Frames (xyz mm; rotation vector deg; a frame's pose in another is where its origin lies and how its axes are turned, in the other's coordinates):
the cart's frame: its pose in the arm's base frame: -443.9 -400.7 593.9 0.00 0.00 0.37
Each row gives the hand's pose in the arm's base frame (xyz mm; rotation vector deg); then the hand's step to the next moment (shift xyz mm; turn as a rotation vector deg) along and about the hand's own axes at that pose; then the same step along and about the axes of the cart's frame.
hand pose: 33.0 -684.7 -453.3 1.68 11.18 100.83
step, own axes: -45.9 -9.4 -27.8 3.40 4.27 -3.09
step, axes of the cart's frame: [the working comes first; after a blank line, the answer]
step, axes of the arm's base frame: 14.7 -46.3 -24.7 -5.22 2.18 -2.71

14.4 -46.4 -24.7 -5.20 2.21 -2.71
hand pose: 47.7 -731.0 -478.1 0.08 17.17 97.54
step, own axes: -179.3 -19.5 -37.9 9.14 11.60 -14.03
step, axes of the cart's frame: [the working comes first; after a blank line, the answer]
step, axes of the arm's base frame: 40.6 -179.5 -9.9 -15.13 4.71 -12.80

39.5 -179.8 -9.9 -15.10 4.81 -12.80
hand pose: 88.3 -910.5 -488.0 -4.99 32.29 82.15
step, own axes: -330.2 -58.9 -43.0 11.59 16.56 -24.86
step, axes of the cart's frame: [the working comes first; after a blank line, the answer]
step, axes of the arm's base frame: 32.2 -326.0 84.0 -23.16 3.54 -21.85

30.1 -326.2 84.0 -23.14 3.68 -21.85
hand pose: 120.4 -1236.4 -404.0 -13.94 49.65 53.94
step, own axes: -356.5 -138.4 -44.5 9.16 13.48 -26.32
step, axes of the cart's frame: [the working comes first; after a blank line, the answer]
step, axes of the arm's base frame: -18.7 -321.4 211.2 -22.24 -0.54 -21.53

-20.8 -321.2 211.2 -22.24 -0.39 -21.53
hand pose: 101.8 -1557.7 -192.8 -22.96 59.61 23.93
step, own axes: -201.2 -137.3 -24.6 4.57 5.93 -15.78
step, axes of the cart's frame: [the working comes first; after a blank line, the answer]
step, axes of the arm's base frame: -37.0 -157.6 183.6 -12.64 -2.28 -11.84

-38.0 -157.4 183.6 -12.65 -2.20 -11.84
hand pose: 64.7 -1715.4 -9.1 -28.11 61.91 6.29
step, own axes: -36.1 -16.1 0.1 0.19 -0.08 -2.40
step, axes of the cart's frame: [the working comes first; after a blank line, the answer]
step, axes of the arm's base frame: -12.0 -8.9 36.6 -1.85 -1.14 -1.04

-12.0 -8.8 36.6 -1.86 -1.13 -1.04
